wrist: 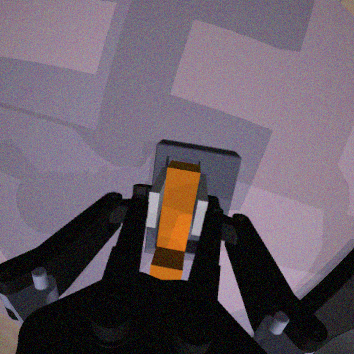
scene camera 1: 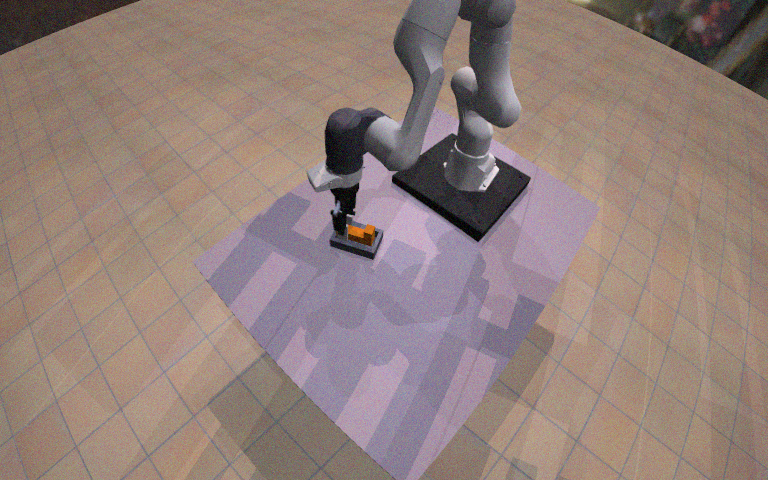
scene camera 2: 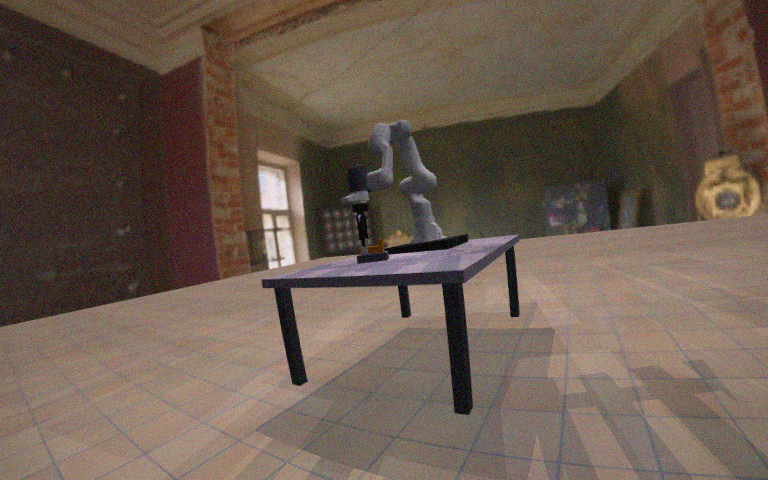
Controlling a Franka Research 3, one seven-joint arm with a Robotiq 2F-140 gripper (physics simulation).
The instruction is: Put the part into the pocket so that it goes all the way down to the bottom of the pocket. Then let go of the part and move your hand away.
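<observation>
The orange stepped part (scene camera 1: 357, 234) (scene camera 2: 375, 247) (wrist: 179, 205) sits over the dark grey block with the pocket (scene camera 1: 352, 247) (scene camera 2: 372, 258) (wrist: 220, 167). Its upper portion shows above the block's rim, with a raised piece at one end. My gripper (scene camera 1: 341, 229) (scene camera 2: 364, 249) (wrist: 181, 183) is shut on the part near the end away from the raised piece, with a light pad on each side in the wrist view. The fingertips are low, right at the block. The part's underside and the pocket floor are hidden, so its depth in the pocket cannot be told.
The block stands on the purple table (scene camera 1: 317, 362) (scene camera 2: 362, 279). The black base plate (scene camera 1: 436, 209) (scene camera 2: 430, 245) of the arm is behind and to the right of the block in scene camera 1. Shadows of the arm fall across the table.
</observation>
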